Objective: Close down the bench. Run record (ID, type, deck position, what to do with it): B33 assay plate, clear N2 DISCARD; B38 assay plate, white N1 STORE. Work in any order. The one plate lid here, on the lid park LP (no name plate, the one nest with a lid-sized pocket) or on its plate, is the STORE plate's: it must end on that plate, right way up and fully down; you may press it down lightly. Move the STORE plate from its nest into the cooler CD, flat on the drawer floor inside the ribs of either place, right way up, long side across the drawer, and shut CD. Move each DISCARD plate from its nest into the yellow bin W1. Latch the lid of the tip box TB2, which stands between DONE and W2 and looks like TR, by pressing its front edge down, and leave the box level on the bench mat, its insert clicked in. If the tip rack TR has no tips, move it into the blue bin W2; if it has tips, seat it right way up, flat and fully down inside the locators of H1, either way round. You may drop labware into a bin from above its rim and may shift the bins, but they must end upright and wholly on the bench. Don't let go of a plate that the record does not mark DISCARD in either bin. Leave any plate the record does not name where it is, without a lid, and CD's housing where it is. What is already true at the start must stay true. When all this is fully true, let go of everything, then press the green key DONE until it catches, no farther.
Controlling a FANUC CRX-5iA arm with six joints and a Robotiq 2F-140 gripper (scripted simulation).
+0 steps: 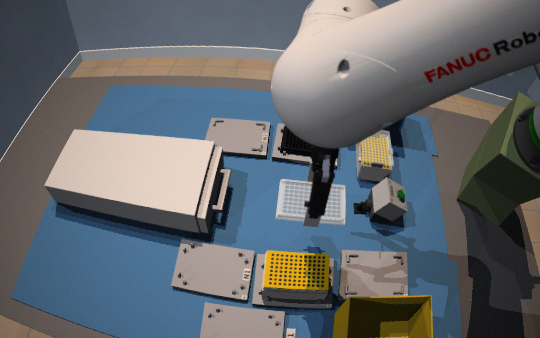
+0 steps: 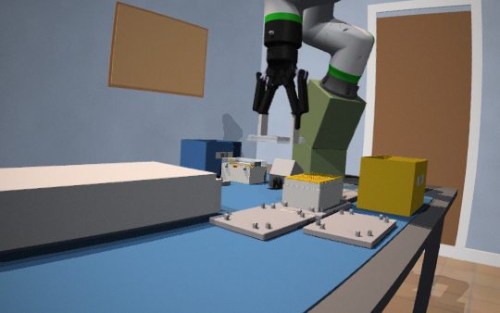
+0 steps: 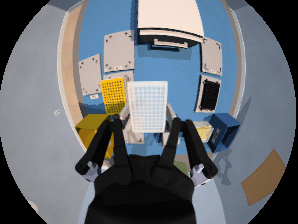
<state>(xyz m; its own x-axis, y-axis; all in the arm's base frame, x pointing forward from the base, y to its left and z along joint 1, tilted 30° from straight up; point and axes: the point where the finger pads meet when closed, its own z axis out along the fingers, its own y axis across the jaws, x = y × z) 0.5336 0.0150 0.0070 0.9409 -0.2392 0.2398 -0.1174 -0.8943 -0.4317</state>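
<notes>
The tip rack TR lies 11 cm to the left of my hand, 11 cm below it and 2 cm ahead of it. From my hand the other things lie so: green key DONE 23 cm behind, 10 cm below, 7 cm to the right; clear plate 2 cm below; black plate 27 cm to the right, 15 cm below, 3 cm behind.
</notes>
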